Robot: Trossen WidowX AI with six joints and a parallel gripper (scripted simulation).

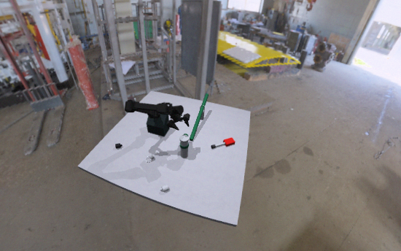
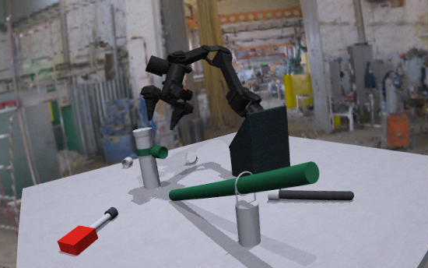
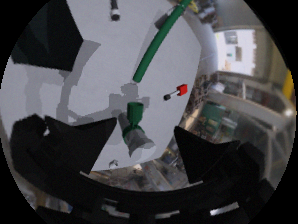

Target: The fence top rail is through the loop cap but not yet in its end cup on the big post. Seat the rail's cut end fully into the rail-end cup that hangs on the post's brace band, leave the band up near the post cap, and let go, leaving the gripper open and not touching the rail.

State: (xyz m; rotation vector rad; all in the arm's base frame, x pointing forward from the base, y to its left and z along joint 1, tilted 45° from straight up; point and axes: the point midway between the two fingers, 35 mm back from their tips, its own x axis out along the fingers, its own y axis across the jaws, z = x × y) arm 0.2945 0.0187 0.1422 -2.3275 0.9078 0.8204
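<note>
Right now the green rail-end cup is 20 mm ahead of my gripper tip, 20 mm to the right of it and 90 mm below it. Round my gripper tip: green brace band: 30 mm ahead, 40 mm to the right, 90 mm below; short white post: 30 mm behind, 440 mm to the left, 110 mm below.
</note>
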